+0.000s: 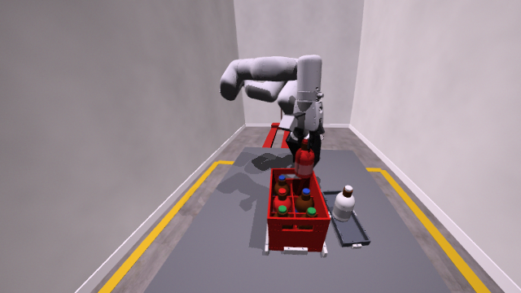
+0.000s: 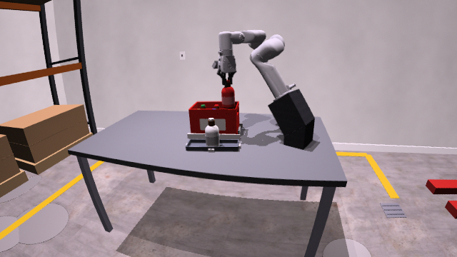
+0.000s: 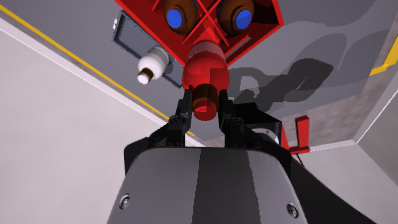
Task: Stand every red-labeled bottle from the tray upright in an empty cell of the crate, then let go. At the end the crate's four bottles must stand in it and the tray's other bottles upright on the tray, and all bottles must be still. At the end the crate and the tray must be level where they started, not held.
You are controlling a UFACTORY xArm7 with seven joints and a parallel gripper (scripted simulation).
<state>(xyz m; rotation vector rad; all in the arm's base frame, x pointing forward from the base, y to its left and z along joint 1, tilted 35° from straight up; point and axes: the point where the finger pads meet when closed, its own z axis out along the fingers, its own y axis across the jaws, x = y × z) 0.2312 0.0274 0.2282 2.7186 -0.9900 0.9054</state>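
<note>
Right now my hand is 24 cm above the red crate, 8 cm short of it and 5 cm to the left of it. Also, from my hand: white bottle (24 cm below, 16 cm to the left, 7 cm ahead); then dark tray (31 cm below, 17 cm to the left, 8 cm ahead).
</note>
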